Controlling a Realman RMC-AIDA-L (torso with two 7-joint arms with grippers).
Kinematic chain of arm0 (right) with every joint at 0, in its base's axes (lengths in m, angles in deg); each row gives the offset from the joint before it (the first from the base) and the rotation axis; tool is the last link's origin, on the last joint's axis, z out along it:
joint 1: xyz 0 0 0.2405 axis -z
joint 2: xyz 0 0 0 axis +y
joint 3: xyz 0 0 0.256 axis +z
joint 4: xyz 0 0 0 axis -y
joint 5: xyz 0 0 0.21 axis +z
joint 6: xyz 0 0 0 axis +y
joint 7: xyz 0 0 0.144 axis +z
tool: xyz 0 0 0
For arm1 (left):
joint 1: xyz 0 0 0.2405 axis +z
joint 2: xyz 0 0 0 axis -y
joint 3: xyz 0 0 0.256 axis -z
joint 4: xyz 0 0 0 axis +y
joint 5: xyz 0 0 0.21 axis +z
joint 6: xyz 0 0 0 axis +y
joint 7: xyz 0 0 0.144 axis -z
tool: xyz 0 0 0
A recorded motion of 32 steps. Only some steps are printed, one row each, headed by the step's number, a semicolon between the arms.
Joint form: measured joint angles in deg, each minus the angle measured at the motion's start. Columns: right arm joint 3, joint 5, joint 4, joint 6, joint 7, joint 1, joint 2; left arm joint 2, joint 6, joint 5, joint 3, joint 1, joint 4, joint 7.
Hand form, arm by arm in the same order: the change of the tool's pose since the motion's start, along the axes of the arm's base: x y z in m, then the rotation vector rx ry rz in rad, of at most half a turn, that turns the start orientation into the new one. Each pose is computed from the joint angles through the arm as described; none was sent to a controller.
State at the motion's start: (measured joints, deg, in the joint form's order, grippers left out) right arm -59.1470 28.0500 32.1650 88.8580 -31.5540 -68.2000 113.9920; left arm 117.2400 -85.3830 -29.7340 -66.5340 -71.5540 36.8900 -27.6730
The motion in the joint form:
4: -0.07 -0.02 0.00 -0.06 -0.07 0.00 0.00; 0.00 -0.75 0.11 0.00 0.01 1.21 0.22
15: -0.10 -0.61 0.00 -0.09 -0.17 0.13 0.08; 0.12 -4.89 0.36 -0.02 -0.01 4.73 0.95
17: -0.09 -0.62 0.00 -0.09 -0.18 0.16 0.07; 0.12 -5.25 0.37 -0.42 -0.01 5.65 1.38
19: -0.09 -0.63 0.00 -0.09 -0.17 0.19 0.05; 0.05 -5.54 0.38 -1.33 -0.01 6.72 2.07
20: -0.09 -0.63 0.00 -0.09 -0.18 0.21 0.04; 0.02 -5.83 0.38 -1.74 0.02 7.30 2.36
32: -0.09 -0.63 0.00 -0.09 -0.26 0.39 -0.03; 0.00 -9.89 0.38 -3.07 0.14 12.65 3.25
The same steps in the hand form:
4: 0.0001 0.0001 0.0000 0.0001 -0.0012 0.0021; 0.0036 0.0001 0.0025 0.0019 -0.0001 -0.0082
15: 0.0023 -0.0003 -0.0001 -0.0007 -0.0112 0.0028; 0.0130 -0.0052 0.0094 -0.0227 0.0098 -0.0168
17: 0.0025 -0.0003 0.0000 -0.0005 -0.0113 0.0024; 0.0158 -0.0052 0.0107 -0.0183 0.0133 -0.0236
19: 0.0028 -0.0003 0.0002 -0.0001 -0.0116 0.0017; 0.0188 -0.0051 0.0122 -0.0110 0.0233 -0.0332
20: 0.0030 -0.0003 0.0003 0.0000 -0.0117 0.0015; 0.0202 -0.0053 0.0131 -0.0094 0.0282 -0.0375
32: 0.0044 -0.0004 0.0008 0.0005 -0.0121 -0.0004; 0.0341 -0.0110 0.0223 -0.0201 0.0482 -0.0778

